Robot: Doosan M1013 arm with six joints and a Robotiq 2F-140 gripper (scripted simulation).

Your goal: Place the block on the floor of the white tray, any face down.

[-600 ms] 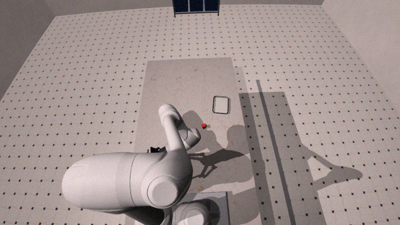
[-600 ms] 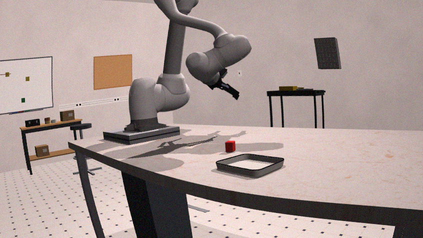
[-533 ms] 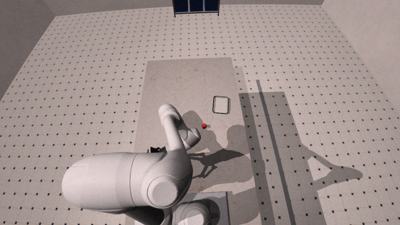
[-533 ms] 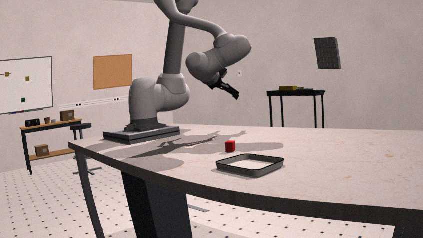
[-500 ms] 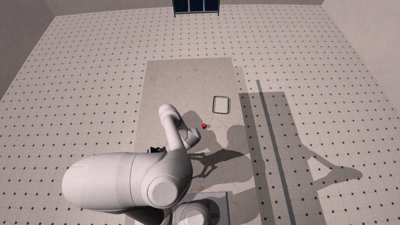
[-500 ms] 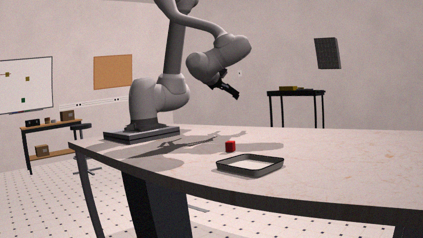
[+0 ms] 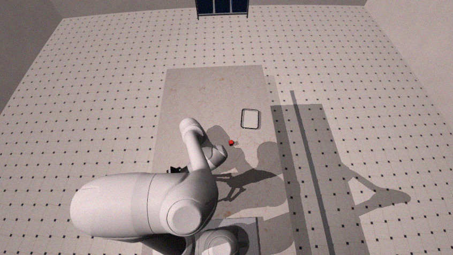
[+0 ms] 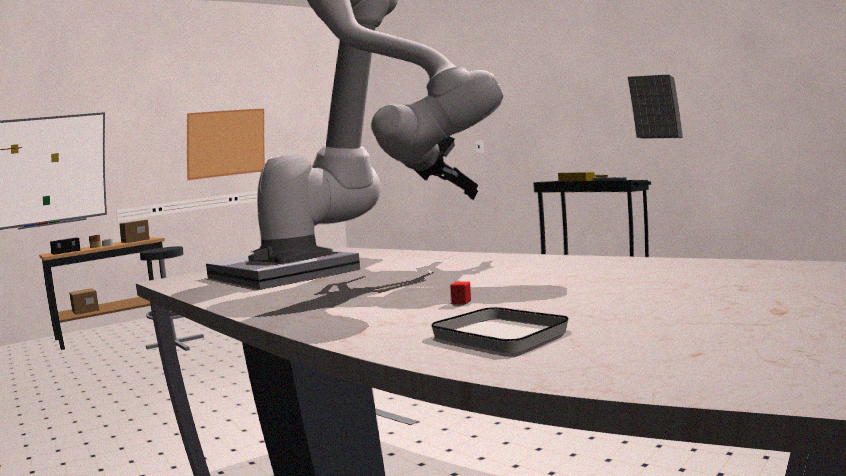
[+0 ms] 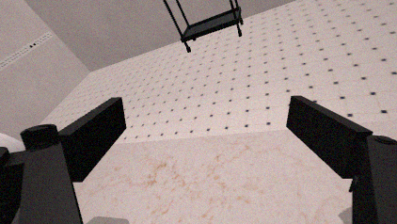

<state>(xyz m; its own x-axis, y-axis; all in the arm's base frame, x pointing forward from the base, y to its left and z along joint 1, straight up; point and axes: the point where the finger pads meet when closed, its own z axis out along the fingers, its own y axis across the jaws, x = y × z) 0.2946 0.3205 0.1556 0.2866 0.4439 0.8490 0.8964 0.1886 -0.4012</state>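
My gripper is now 33 cm short of the red block, 42 cm to the left of it and 18 cm above it. From my hand the other things lie so: white tray (52 cm ahead, 58 cm to the right, 19 cm below).
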